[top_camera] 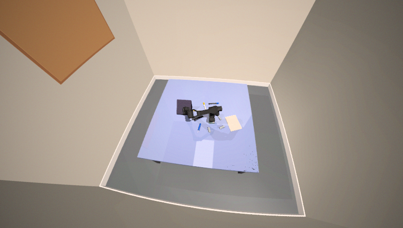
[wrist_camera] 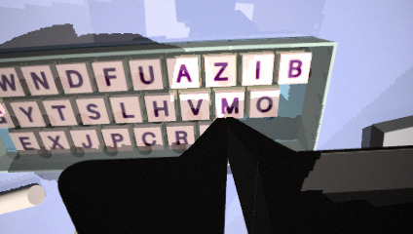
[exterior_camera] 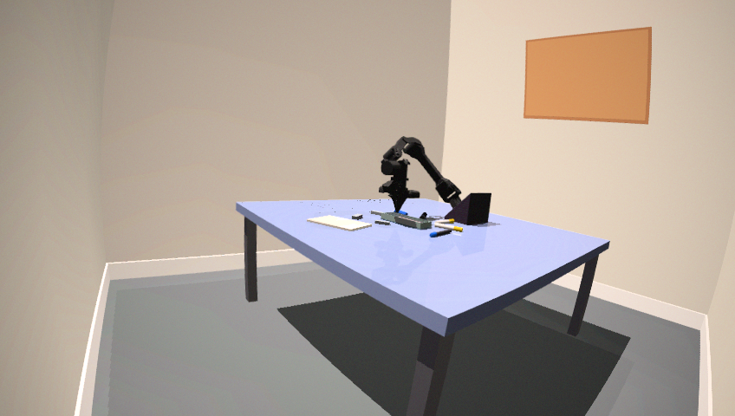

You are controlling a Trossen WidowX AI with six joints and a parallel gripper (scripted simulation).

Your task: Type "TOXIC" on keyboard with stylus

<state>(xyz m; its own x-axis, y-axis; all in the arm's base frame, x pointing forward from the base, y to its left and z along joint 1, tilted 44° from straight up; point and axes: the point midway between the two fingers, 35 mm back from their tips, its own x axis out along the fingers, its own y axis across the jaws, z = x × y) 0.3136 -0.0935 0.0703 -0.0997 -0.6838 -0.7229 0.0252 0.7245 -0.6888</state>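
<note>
My gripper tip is 20 mm past the Q key, 10 mm to the right of it and 20 mm above it. The rest, counted from my gripper tip: blue stylus 160 mm behind, 140 mm to the right, 30 mm below; then cream notepad 270 mm ahead, 50 mm to the right, 30 mm below; then black pen 70 mm ahead, 260 mm to the left, 30 mm below.
</note>
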